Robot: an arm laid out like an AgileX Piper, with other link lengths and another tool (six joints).
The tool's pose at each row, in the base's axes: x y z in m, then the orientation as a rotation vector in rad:
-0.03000 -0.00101 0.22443 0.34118 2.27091 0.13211
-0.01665 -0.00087 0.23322 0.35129 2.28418 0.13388
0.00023 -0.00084 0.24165 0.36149 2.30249 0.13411
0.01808 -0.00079 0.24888 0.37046 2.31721 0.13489
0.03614 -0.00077 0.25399 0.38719 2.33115 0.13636
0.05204 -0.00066 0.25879 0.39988 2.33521 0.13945
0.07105 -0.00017 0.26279 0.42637 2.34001 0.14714
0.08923 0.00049 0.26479 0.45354 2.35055 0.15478
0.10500 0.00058 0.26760 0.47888 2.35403 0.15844
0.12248 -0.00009 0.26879 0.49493 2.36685 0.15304
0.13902 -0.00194 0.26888 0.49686 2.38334 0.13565
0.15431 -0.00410 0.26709 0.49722 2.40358 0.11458
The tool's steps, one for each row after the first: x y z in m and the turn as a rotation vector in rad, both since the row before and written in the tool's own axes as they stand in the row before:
-0.01471 0.00462 0.00420 0.00403 0.01389 0.00693
-0.01677 0.00530 0.00684 0.00587 0.01864 0.00611
-0.01665 0.00542 0.00802 0.00453 0.01514 0.00562
-0.01543 0.00513 0.00937 0.00639 0.01504 0.01143
-0.01383 0.00487 0.00780 0.00244 0.00540 0.00973
-0.01525 0.00597 0.01046 0.00364 0.00803 0.02091
-0.01328 0.00581 0.01117 0.00489 0.01387 0.02079
-0.01241 0.00514 0.00873 0.00586 0.00633 0.01889
-0.01278 0.00483 0.01099 0.01108 0.01291 0.00872
-0.01202 0.00342 0.01099 0.01582 0.01284 -0.00507
-0.01028 0.00242 0.01140 0.01855 0.01575 -0.00751

